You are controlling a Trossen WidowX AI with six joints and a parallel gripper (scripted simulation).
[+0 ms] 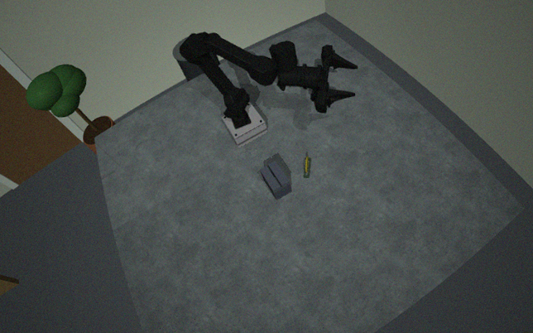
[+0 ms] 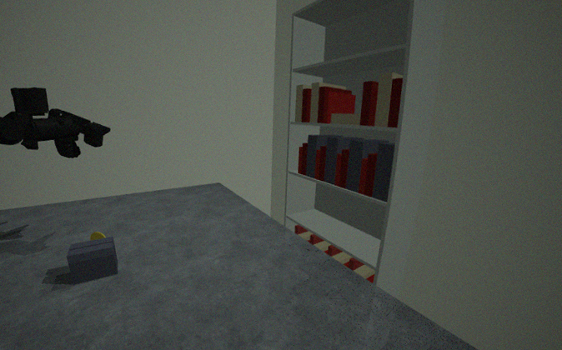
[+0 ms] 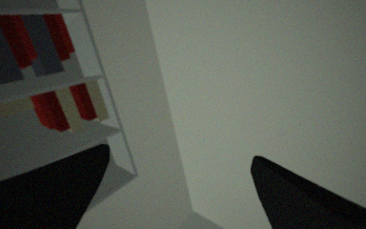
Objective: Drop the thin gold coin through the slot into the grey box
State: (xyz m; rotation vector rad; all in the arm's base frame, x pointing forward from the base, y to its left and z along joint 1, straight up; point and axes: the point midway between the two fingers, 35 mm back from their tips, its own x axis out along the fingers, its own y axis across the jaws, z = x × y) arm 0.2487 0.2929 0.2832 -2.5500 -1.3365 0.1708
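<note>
The gold coin is 32 cm below my gripper tip and 17 cm to the right of it.
</note>
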